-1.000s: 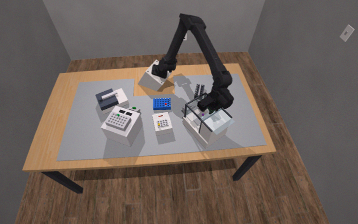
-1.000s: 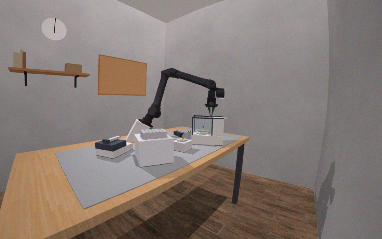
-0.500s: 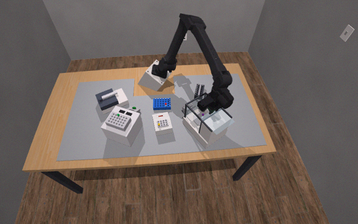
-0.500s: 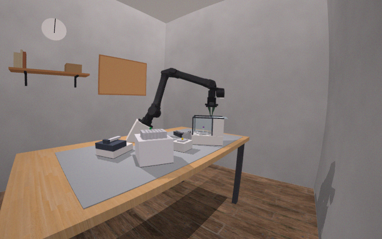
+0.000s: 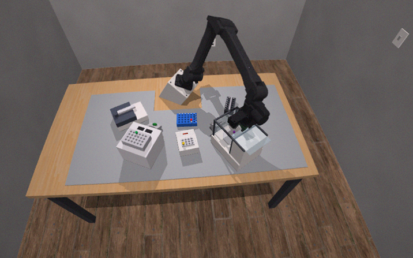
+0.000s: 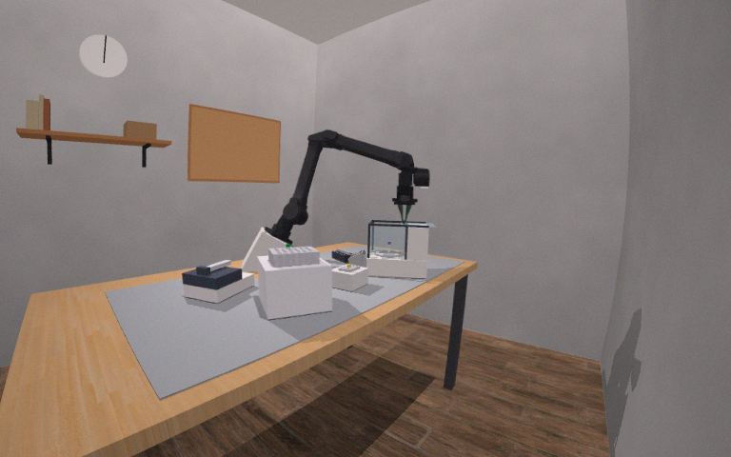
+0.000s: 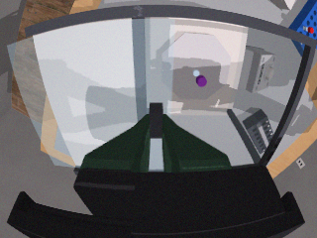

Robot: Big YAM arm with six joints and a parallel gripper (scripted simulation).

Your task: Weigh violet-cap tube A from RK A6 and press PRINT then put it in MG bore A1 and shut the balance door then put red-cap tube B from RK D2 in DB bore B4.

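The balance door is 20 mm to the left of my hand, 20 mm ahead of it and 10 mm below it. Round my hand: yellow-capped tube 310 mm to the right, 160 mm below, 30 mm ahead; then dry block 300 mm to the right, 190 mm below, 20 mm behind; then magnet block 340 mm behind, 200 mm below, 50 mm to the right.
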